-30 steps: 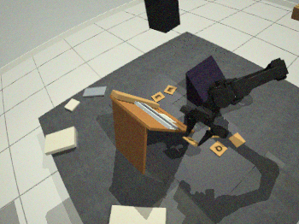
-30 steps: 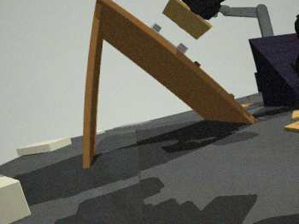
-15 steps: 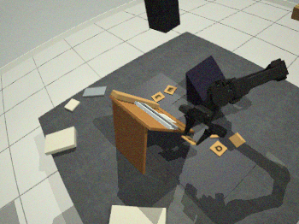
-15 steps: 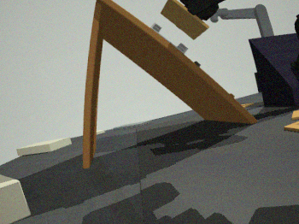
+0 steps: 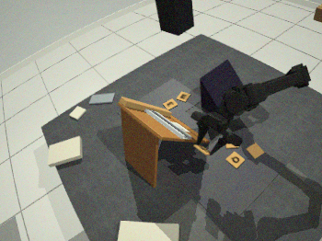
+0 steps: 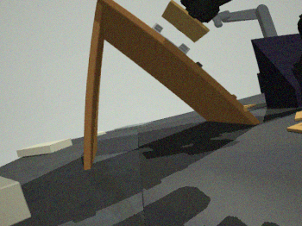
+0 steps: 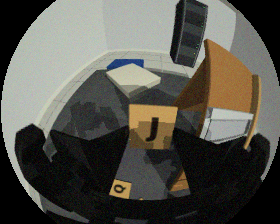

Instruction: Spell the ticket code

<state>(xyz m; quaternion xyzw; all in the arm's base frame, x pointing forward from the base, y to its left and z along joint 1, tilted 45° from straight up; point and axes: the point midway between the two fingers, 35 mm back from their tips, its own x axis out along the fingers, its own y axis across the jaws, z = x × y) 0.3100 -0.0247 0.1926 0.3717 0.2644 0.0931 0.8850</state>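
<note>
The white ticket lies 18 cm to the right of my gripper tip, 8 cm below it and 6 cm behind it. Round my gripper tip: cream block 57 cm to the right, 36 cm ahead, 16 cm below; then small cream card 76 cm to the right, 18 cm ahead, 17 cm below; then grey card 73 cm to the right, 17 cm below, 2 cm ahead.
</note>
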